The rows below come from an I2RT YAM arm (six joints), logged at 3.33 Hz.
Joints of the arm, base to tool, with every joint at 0 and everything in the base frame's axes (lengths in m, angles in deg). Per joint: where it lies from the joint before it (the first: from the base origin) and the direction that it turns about. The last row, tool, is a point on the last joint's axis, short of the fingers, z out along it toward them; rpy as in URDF.
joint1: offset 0 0 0.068 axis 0 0 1
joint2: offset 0.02 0.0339 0.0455 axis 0 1 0
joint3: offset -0.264 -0.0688 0 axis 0 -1 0
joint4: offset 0.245 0.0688 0.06 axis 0 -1 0
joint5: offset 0.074 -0.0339 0.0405 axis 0 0 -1
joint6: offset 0.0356 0 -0.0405 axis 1 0 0
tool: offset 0 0 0 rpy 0 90 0
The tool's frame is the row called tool.
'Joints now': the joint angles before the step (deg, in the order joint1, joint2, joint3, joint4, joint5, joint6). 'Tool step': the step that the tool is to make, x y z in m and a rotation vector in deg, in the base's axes. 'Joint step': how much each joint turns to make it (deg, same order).
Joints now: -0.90 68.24 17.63 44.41 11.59 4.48
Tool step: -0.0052 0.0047 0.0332 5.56 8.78 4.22
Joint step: 0.43 -9.61 8.68 -27.90 -4.76 4.68
